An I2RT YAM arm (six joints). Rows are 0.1 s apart.
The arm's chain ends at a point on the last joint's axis. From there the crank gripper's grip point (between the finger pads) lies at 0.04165 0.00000 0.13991 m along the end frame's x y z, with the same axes.
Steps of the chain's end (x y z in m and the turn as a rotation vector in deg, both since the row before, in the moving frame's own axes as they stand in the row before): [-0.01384, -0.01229, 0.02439, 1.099, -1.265, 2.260]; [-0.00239, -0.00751, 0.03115, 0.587, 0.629, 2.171]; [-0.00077, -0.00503, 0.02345, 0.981, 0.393, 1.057]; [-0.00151, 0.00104, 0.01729, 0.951, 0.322, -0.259]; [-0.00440, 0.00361, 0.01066, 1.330, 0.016, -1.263]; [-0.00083, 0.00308, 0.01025, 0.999, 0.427, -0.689]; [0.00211, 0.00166, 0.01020, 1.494, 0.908, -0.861]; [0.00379, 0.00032, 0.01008, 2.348, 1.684, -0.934]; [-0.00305, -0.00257, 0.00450, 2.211, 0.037, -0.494]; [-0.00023, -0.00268, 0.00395, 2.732, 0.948, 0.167]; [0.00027, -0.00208, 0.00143, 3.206, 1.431, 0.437]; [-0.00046, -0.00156, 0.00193, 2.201, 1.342, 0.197]
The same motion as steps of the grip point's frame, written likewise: [-0.01692, -0.01340, 0.02527, 1.099, -1.265, 2.260]; [-0.00086, -0.00733, 0.03069, 0.587, 0.629, 2.171]; [0.00020, -0.00665, 0.02315, 0.981, 0.393, 1.057]; [-0.00073, -0.00147, 0.01703, 0.951, 0.322, -0.259]; [-0.00441, -0.00056, 0.01060, 1.330, 0.016, -1.263]; [0.00019, 0.00014, 0.00991, 0.999, 0.427, -0.689]; [0.00429, -0.00262, 0.00947, 1.494, 0.908, -0.861]; [0.00783, -0.00610, 0.00866, 2.348, 1.684, -0.934]; [-0.00298, -0.00833, 0.00436, 2.211, 0.037, -0.494]; [0.00209, -0.00921, 0.00309, 2.732, 0.948, 0.167]; [0.00378, -0.00954, 0.00014, 3.206, 1.431, 0.437]; [0.00281, -0.00677, 0.00082, 2.201, 1.342, 0.197]
